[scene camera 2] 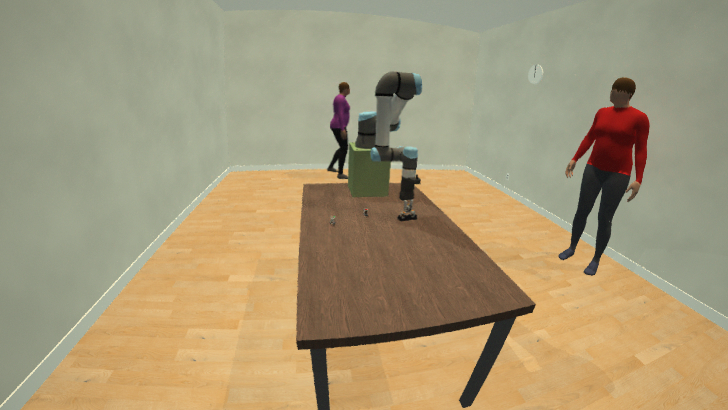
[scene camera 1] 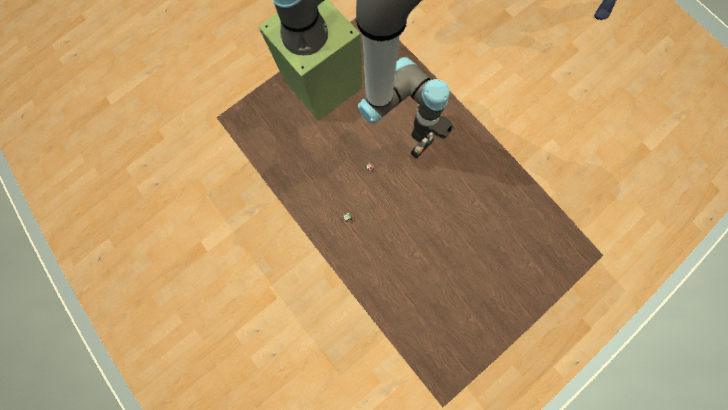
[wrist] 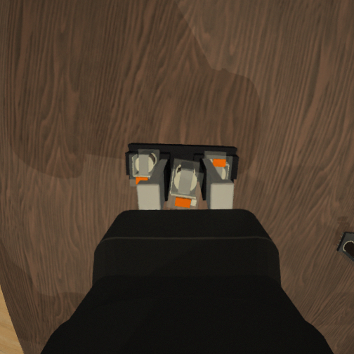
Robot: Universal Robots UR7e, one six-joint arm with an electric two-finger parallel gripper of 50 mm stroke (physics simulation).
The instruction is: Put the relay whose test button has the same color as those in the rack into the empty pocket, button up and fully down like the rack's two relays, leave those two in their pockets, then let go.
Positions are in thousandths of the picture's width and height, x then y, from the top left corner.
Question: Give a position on a black rack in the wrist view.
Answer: At 470,425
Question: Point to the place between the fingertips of my gripper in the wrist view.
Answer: At 521,484
